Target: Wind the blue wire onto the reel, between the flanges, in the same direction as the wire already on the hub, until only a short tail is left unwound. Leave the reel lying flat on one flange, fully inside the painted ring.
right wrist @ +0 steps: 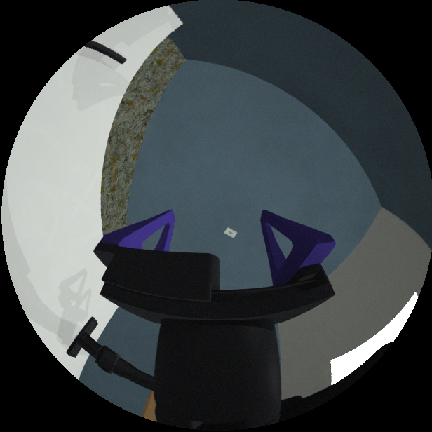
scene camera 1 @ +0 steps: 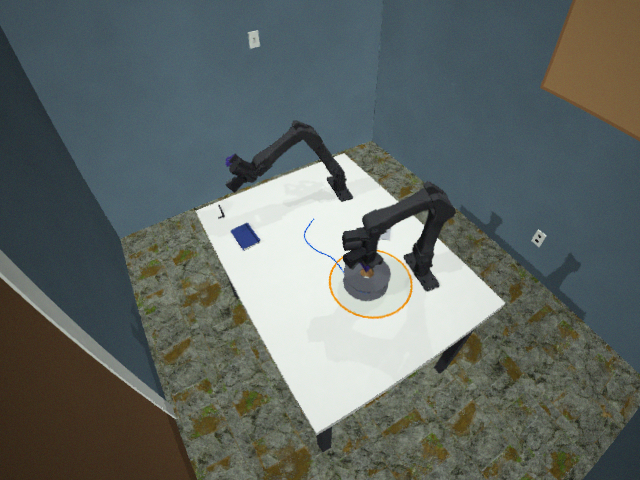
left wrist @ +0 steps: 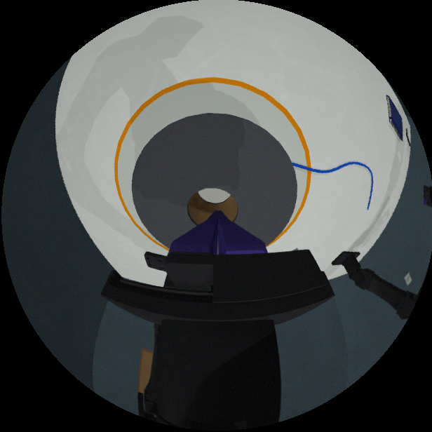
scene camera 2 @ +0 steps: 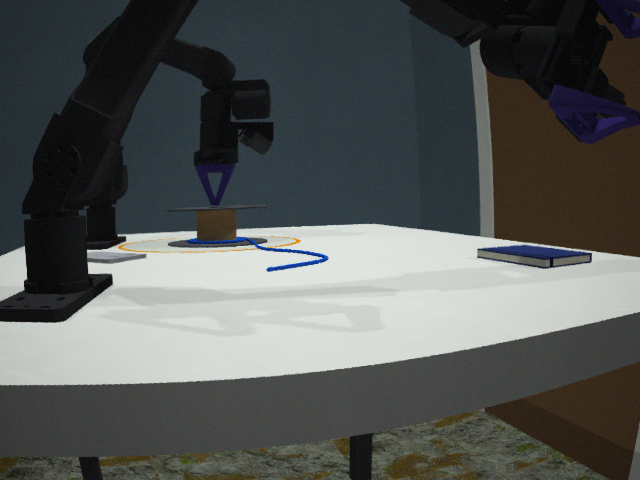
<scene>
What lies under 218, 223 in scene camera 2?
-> A reel.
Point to a reel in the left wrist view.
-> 211, 150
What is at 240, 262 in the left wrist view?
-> My left gripper.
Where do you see a reel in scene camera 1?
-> At 354, 281
</scene>
